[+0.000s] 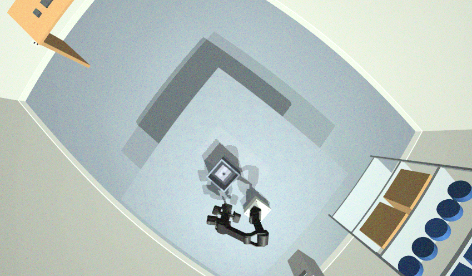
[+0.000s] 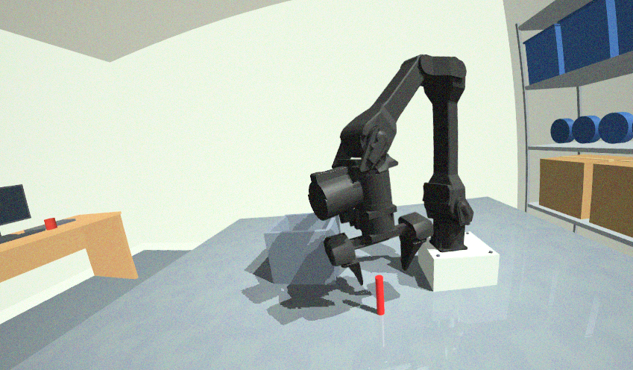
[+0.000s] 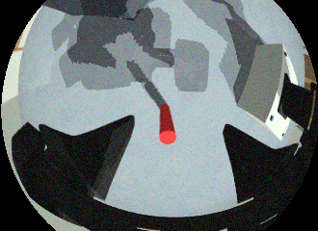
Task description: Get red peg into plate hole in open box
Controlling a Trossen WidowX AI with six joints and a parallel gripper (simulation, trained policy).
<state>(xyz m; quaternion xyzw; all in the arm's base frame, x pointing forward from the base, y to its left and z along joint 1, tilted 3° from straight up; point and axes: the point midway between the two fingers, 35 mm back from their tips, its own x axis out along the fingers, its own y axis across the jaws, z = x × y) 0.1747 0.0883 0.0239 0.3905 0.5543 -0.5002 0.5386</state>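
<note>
Now: gripper tip 3 cm above the red peg, 1 cm to the right of it and 1 cm short of it. From my gripper tip the other things lie so: pale plate (20 cm to the right, 16 cm ahead, 3 cm below).
</note>
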